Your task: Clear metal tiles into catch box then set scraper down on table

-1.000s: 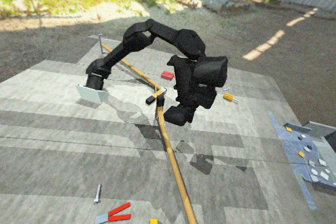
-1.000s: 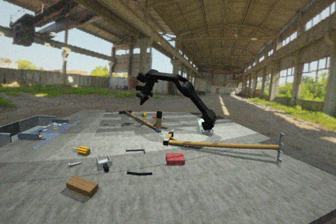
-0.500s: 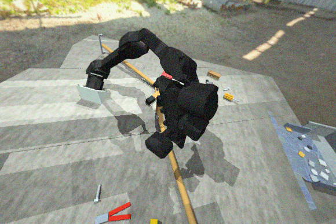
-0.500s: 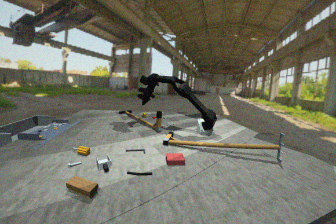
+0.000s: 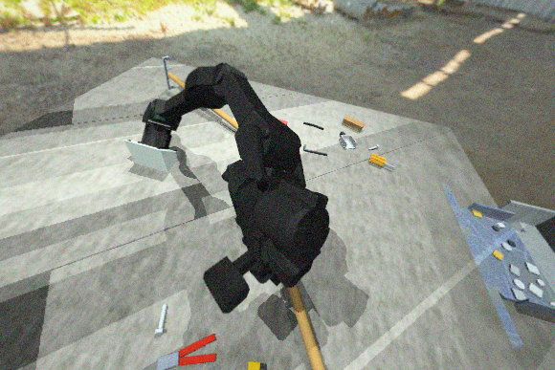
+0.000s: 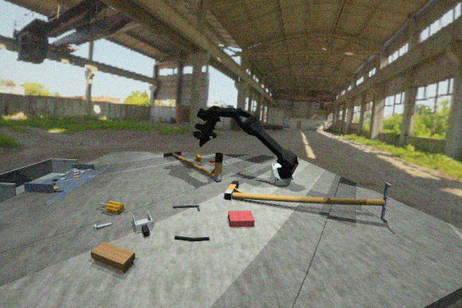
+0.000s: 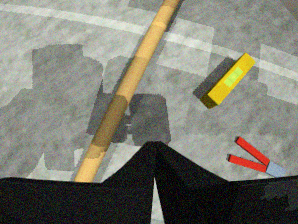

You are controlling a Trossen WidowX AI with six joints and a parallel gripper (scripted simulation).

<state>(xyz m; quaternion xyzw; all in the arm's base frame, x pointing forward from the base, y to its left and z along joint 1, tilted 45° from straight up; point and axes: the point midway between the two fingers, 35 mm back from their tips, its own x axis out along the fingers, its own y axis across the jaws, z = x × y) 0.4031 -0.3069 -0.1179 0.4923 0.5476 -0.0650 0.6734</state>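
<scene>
My gripper tip is now 70 mm above the long scraper, 50 mm short of it and 10 mm to the right of it. From my gripper tip the other things lie so: red block (610 mm to the left, 120 mm below, 90 mm behind); yellow level block (140 mm to the right, 100 mm below, 10 mm behind); yellow screwdriver (520 mm to the left, 310 mm ahead, 110 mm below).
</scene>
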